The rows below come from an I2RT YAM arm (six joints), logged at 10 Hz.
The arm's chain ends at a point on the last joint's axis. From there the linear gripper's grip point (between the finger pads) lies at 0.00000 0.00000 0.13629 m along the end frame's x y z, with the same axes.
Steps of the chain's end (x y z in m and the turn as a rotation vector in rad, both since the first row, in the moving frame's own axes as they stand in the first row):
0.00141, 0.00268, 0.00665, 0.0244, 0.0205, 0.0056
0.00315, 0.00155, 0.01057, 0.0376, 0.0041, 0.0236
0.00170, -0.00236, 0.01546, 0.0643, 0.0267, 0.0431
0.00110, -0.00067, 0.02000, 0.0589, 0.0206, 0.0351
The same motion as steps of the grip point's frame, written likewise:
0.00421, -0.00064, 0.00658, 0.0244, 0.0205, 0.0056
0.00377, -0.00357, 0.01047, 0.0376, 0.0041, 0.0236
0.00552, -0.01104, 0.01513, 0.0643, 0.0267, 0.0431
0.00405, -0.00864, 0.01973, 0.0589, 0.0206, 0.0351

